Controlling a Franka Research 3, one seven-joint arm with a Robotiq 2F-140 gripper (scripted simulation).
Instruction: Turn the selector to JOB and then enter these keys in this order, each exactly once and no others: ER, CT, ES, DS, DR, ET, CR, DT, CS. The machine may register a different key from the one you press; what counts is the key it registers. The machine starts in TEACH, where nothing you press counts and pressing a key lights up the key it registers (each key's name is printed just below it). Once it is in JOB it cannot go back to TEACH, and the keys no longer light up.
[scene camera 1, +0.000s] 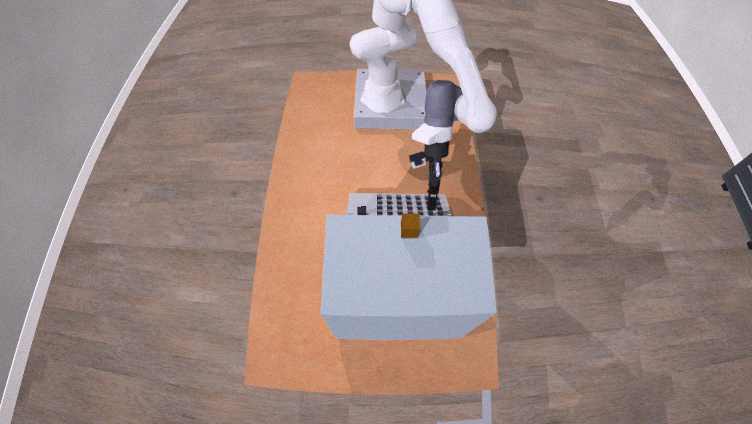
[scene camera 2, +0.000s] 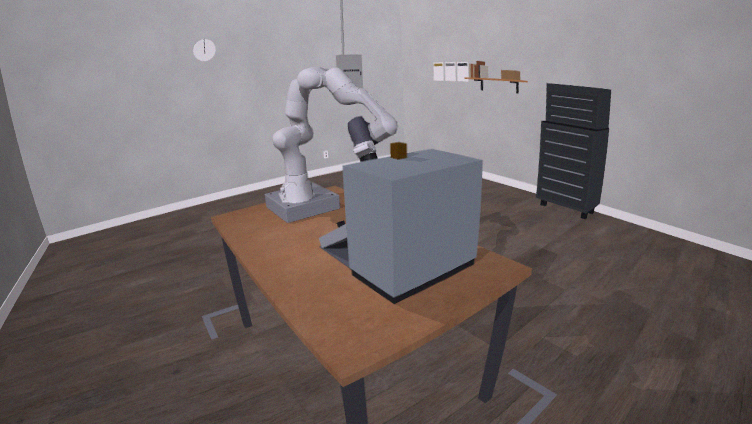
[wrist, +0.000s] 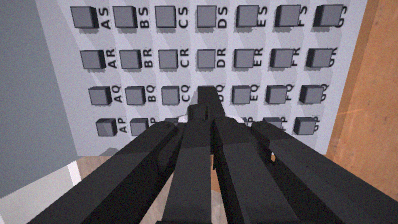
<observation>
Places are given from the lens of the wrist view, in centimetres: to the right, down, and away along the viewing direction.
gripper (wrist: 206, 101): 1, -1, 17
grey machine housing (wrist: 43, 140): -17, 3, 22
</observation>
